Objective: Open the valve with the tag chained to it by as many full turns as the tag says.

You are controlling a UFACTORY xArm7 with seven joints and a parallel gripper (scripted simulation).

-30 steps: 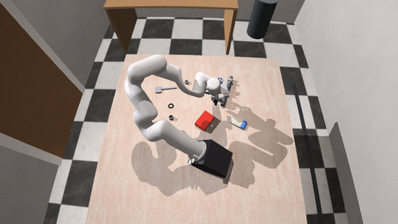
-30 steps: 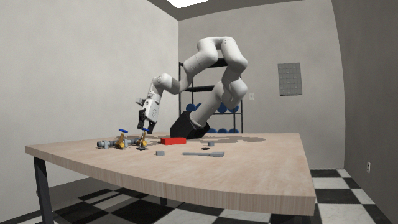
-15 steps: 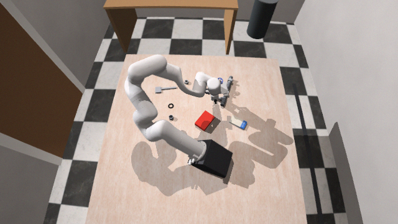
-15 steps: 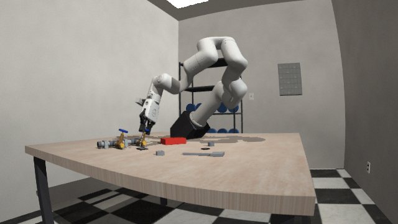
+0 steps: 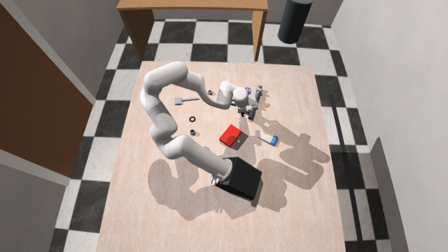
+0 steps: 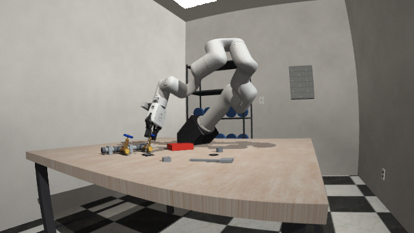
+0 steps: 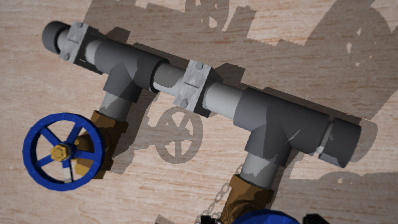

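The black tag lies 8 cm below my hand, 7 cm ahead of it and 6 cm to the left of it. From my hand the other things lie so: red block (17 cm behind, 7 cm below, 2 cm to the left); white box (20 cm to the right, 12 cm behind, 8 cm below); grey flat tool (39 cm to the left, 8 cm below).
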